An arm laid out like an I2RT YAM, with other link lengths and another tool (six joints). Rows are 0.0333 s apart.
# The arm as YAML. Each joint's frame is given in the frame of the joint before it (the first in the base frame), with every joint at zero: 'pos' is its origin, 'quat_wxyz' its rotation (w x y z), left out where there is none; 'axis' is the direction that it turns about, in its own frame. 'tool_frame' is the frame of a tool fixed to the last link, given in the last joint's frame.
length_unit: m
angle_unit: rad
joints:
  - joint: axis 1
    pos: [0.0, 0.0, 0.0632]
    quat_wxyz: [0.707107, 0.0, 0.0, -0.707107]
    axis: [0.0, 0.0, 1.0]
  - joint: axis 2
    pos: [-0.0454, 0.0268, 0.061]
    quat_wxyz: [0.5, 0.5, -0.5, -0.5]
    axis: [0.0, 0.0, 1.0]
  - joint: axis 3
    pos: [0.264, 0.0, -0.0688]
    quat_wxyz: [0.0, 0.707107, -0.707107, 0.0]
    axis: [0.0, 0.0, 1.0]
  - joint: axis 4
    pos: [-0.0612, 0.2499, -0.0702]
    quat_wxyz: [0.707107, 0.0, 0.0, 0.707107]
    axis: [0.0, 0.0, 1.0]
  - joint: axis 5
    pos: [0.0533, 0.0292, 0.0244]
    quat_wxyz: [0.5, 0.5, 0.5, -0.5]
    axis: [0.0, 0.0, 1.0]
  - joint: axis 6
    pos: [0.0, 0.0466, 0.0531]
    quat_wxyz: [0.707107, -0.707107, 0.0, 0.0]
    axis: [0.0, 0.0, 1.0]
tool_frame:
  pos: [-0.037, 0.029, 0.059]
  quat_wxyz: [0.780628, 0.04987, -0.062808, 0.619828]
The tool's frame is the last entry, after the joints.
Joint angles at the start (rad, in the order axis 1, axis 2, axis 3, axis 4, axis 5, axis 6):
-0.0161 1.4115 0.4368 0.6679 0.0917 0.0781
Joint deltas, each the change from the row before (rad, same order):
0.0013 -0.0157 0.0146 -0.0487 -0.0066 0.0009
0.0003 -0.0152 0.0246 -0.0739 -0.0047 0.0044
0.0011 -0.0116 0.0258 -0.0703 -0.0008 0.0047
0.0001 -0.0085 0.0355 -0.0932 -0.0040 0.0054
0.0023 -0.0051 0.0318 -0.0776 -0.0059 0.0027
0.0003 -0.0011 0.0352 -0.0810 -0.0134 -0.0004
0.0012 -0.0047 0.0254 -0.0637 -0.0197 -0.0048
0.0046 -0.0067 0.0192 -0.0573 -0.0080 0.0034
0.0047 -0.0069 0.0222 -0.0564 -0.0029 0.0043
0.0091 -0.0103 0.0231 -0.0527 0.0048 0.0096
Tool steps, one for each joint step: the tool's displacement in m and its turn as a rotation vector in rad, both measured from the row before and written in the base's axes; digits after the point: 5 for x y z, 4 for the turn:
0.00054 0.00106 0.00232 0.0032 0.0183 0.0073
0.00097 0.00045 0.00196 0.0062 0.0336 0.0033
0.00096 0.00031 0.00213 0.0051 0.0325 0.0001
0.00130 0.00029 0.00156 0.0072 0.0487 0.0016
0.00126 0.00128 0.00182 0.0055 0.0404 0.0064
0.00168 0.00147 0.00158 0.0066 0.0447 0.0122
0.00069 0.00255 0.00171 0.0064 0.0338 0.0205
-0.00106 0.00228 0.00108 0.0074 0.0312 0.0095
-0.00091 0.00175 0.00259 0.0053 0.0272 0.0046
-0.00123 0.00224 0.00458 0.0049 0.0191 -0.0004

